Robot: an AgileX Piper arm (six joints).
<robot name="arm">
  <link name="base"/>
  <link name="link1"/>
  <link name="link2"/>
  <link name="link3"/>
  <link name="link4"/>
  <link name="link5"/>
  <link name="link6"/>
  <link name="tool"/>
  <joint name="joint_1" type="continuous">
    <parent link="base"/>
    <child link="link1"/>
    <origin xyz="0 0 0.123"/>
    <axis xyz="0 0 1"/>
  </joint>
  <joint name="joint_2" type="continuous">
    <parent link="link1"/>
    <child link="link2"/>
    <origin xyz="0 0 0" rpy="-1.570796 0 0"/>
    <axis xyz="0 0 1"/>
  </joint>
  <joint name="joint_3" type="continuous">
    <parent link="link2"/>
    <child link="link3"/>
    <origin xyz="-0.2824 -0.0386 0"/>
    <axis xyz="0 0 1"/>
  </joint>
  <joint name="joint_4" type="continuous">
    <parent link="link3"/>
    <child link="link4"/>
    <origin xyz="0.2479 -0.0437 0" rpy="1.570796 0 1.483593"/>
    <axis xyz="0 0 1"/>
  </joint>
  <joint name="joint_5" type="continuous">
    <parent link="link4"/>
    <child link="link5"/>
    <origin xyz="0 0 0" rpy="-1.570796 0 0"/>
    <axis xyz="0 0 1"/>
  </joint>
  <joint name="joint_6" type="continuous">
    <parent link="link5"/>
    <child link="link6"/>
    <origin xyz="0 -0.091 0" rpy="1.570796 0 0"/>
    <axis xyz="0 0 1"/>
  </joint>
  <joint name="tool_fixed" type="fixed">
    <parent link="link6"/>
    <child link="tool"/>
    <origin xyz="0 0 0"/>
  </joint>
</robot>
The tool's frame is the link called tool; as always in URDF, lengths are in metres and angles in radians. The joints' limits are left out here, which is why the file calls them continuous.
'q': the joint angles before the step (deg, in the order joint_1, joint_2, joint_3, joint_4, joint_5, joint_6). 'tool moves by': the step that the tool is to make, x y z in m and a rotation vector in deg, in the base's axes. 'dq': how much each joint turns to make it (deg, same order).
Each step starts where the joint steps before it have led.
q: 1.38 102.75 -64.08 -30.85 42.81 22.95
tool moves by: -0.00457 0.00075 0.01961 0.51 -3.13 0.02
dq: 0.04 -3.31 0.00 0.67 0.04 -0.39
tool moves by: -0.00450 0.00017 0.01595 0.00 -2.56 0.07
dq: 0.06 -2.69 0.00 -0.01 0.13 -0.07
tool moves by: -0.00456 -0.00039 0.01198 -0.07 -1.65 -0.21
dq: 0.00 -2.08 0.00 0.01 0.49 -0.01
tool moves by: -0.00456 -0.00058 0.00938 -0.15 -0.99 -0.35
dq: 0.00 -1.68 0.00 0.00 0.80 -0.02
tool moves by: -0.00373 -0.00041 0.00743 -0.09 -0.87 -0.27
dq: 0.00 -1.35 0.00 -0.01 0.56 0.02
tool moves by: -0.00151 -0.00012 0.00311 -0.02 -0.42 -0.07
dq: 0.00 -0.56 0.00 0.00 0.16 -0.01
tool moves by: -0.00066 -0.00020 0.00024 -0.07 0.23 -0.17
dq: 0.00 -0.07 0.00 0.00 0.36 0.01
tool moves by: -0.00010 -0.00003 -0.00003 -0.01 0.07 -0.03
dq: 0.00 0.00 0.00 0.01 0.08 -0.01
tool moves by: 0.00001 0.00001 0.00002 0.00 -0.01 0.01
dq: 0.00 0.00 0.00 0.00 -0.01 -0.01
